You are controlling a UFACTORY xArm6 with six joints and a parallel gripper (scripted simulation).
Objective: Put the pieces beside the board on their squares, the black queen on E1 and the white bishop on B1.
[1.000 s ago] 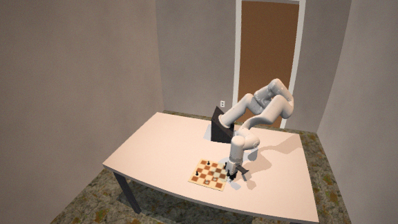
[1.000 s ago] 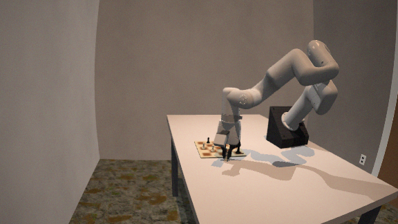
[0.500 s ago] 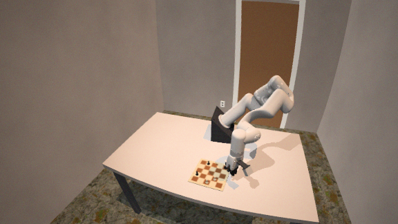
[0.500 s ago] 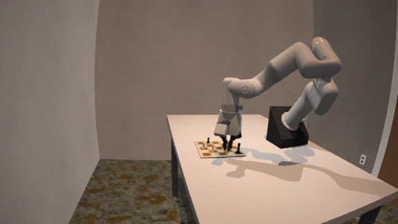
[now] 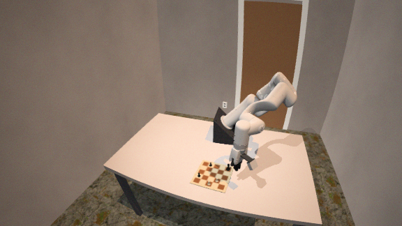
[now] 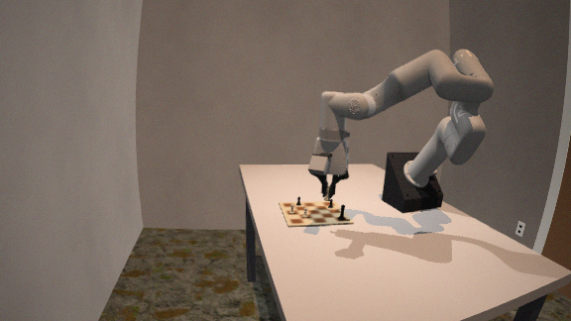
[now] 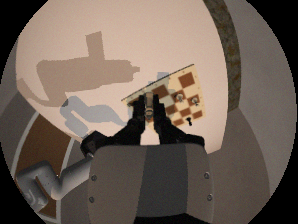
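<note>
Now: the chessboard 2 cm behind my hand, 14 cm to the right of it and 13 cm below it. Also, from my hand: white bishop 1 cm below; then black queen 8 cm behind, 5 cm to the right, 10 cm below.
</note>
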